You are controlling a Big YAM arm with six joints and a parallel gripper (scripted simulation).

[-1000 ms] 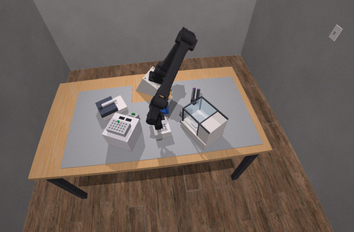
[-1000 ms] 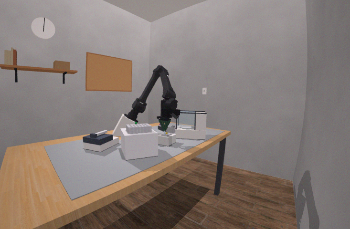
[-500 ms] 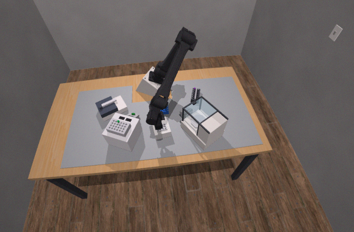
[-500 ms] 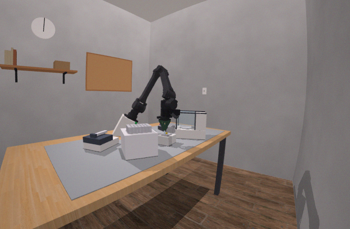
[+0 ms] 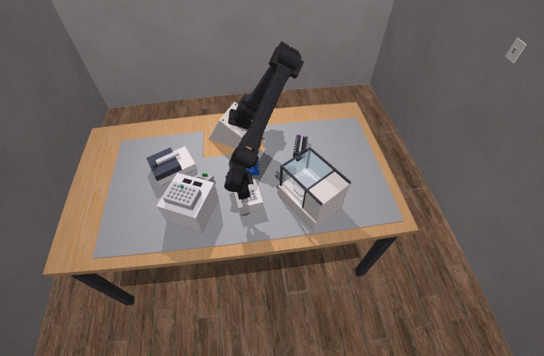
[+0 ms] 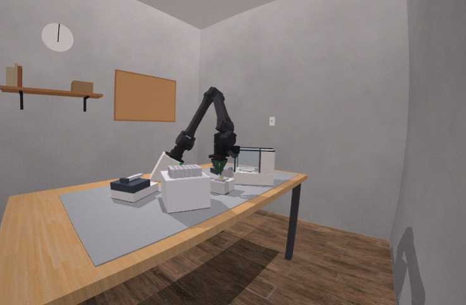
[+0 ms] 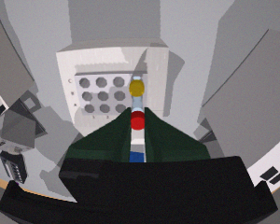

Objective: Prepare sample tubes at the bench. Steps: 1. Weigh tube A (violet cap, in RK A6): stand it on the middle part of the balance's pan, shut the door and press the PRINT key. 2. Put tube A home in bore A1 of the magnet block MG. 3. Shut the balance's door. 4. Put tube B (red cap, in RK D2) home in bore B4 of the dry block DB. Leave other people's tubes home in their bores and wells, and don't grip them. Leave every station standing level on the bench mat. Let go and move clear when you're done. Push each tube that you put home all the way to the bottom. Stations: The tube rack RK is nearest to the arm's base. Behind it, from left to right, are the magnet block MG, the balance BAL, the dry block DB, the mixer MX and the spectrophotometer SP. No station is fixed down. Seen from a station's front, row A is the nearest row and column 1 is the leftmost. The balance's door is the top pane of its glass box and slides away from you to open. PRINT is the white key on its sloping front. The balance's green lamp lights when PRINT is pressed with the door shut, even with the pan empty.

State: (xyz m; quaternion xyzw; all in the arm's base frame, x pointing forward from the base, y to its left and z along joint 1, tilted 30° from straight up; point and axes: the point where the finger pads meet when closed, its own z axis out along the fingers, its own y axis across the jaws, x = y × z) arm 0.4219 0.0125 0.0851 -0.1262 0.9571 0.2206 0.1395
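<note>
My hand is 1 cm short of the yellow-capped tube, 1 cm to the right of it and 5 cm above it. Round my hand: balance door (8 cm behind, 26 cm to the left, 10 cm above); then dry block (3 cm behind, 2 cm to the left, 8 cm below); then tube rack (21 cm behind, 1 cm to the right, 9 cm below).
</note>
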